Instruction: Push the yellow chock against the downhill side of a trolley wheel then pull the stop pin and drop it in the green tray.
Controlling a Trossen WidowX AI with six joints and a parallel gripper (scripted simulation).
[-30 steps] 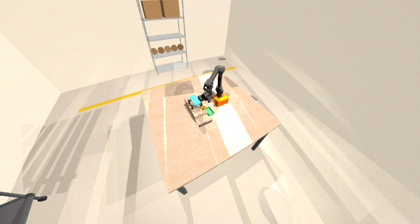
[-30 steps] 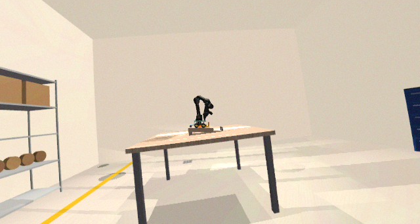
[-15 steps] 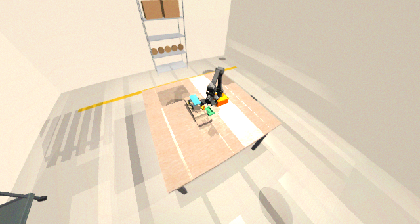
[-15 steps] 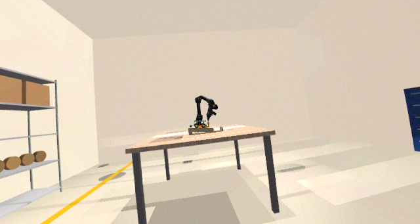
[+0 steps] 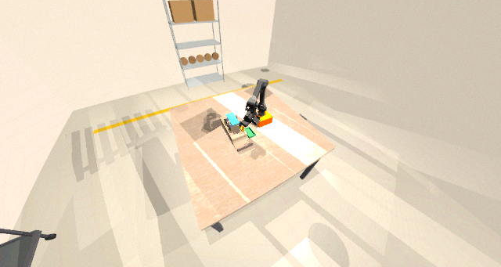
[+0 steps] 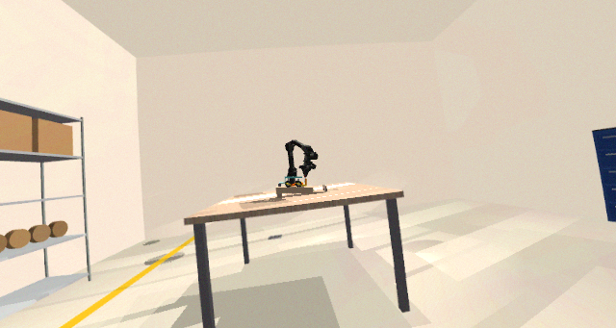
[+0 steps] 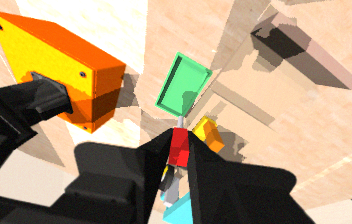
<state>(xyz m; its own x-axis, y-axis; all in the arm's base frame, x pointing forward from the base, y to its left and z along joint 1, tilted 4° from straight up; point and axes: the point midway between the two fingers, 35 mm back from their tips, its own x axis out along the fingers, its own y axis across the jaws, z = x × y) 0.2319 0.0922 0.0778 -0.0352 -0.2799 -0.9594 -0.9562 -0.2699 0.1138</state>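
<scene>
The red-headed stop pin is right at my gripper tip. The rest, counted from my gripper tip: yellow chock (50 mm below, 50 mm ahead, 30 mm to the right); then green tray (140 mm below, 20 mm behind); then blue trolley (130 mm to the right, 90 mm ahead, 20 mm below).
</scene>
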